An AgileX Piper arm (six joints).
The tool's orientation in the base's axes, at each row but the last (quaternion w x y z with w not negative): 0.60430 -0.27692 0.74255 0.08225; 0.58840 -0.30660 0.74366 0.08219; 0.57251 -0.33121 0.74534 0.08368; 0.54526 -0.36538 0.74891 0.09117; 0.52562 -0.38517 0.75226 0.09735; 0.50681 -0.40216 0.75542 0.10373; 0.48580 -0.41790 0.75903 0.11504
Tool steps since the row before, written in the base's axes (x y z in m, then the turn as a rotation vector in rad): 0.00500 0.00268 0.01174 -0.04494 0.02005 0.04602; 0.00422 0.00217 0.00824 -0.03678 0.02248 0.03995; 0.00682 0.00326 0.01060 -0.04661 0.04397 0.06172; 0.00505 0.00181 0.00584 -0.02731 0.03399 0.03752; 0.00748 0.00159 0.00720 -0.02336 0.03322 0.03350; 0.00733 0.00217 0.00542 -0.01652 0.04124 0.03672; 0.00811 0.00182 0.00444 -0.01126 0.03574 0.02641
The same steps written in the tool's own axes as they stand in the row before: -0.01249 -0.00282 0.00248 -0.04442 0.02987 -0.04091; -0.00891 -0.00257 0.00211 -0.04065 0.02875 -0.03122; -0.01178 -0.00422 0.00358 -0.06776 0.04548 -0.03543; -0.00667 -0.00350 0.00249 -0.04459 0.03218 -0.01689; -0.00812 -0.00587 0.00315 -0.04133 0.03000 -0.01276; -0.00689 -0.00516 0.00371 -0.04921 0.02957 -0.00506; -0.00610 -0.00594 0.00403 -0.03868 0.02460 0.00029
